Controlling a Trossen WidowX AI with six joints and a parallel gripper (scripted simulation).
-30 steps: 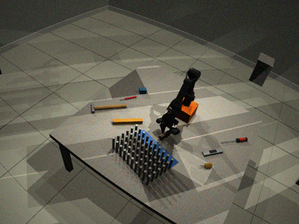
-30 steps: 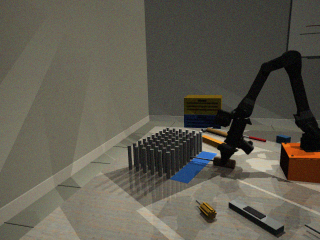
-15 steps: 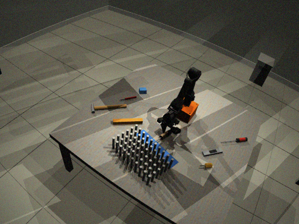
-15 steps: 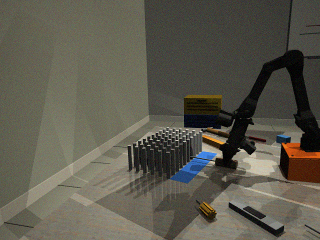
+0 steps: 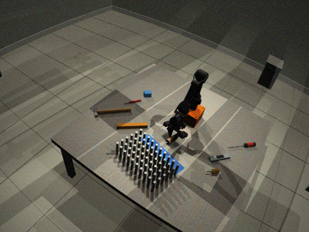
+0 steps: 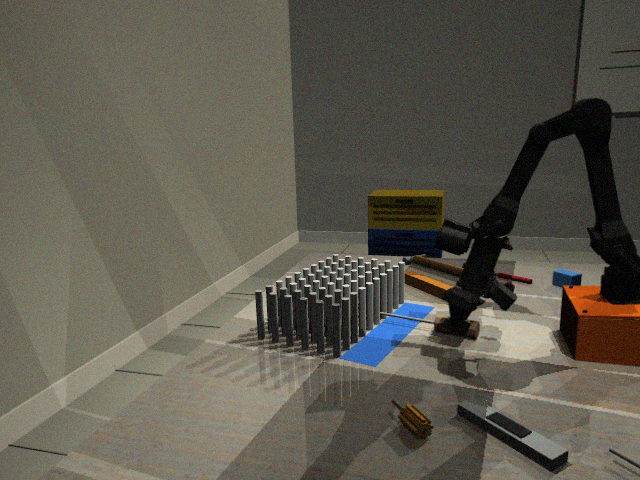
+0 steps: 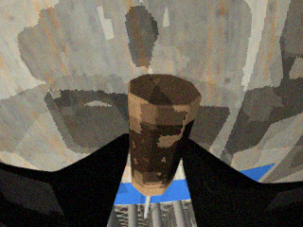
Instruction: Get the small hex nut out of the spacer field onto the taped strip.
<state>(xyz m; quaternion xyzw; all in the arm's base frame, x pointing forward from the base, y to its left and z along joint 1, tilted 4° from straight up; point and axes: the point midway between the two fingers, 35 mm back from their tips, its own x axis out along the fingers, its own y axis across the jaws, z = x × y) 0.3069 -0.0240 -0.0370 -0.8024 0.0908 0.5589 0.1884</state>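
My gripper tip is 10 cm short of the wooden-handled tool and 4 cm to the left of it. Also, from my gripper tip: hex nut 20 cm ahead, 8 cm to the right, 1 cm below; blue taped strip 14 cm ahead, 1 cm to the right, 1 cm below; orange bar 30 cm to the right, 4 cm ahead.
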